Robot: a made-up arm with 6 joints.
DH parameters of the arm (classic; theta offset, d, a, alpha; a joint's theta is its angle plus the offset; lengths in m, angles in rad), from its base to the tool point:
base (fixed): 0 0.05 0 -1.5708
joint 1: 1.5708 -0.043 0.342 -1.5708
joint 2: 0 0.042 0.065 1.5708
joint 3: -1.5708 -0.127 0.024 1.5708
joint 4: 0.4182 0 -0.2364 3.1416
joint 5: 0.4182 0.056 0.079 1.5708
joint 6: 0 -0.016 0.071 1.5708
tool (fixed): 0 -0.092 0 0
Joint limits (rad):
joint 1: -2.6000..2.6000
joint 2: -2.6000..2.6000
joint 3: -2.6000..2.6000
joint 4: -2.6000..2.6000
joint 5: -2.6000..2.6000
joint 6: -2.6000..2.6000
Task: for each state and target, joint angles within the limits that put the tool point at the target. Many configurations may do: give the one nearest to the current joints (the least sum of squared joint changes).
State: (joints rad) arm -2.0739 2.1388 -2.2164 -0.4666 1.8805 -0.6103
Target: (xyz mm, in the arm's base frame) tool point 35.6 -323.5 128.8
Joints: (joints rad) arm -1.6918 2.1787 -1.7216 -1.0012 1.5983 -0.8423
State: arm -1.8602 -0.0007 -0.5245 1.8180 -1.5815 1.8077
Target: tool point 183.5 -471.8 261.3
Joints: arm -2.2826 0.6857 -0.2263 1.4916 -2.2923 0.8218
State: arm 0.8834 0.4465 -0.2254 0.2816 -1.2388 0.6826
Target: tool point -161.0 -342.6 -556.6
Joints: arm 0.1437 0.0024 -0.5287 0.7691 -1.9752 0.6129
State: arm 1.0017 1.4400 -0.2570 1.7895 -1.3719 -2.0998
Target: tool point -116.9 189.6 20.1
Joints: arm 1.1245 2.3690 -0.3946 1.7539 -1.5339 -2.1812
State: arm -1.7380 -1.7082 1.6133 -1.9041 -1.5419 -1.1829
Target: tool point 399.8 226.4 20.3
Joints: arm -1.7145 -1.4745 1.6336 -2.1689 -1.5217 -1.1259
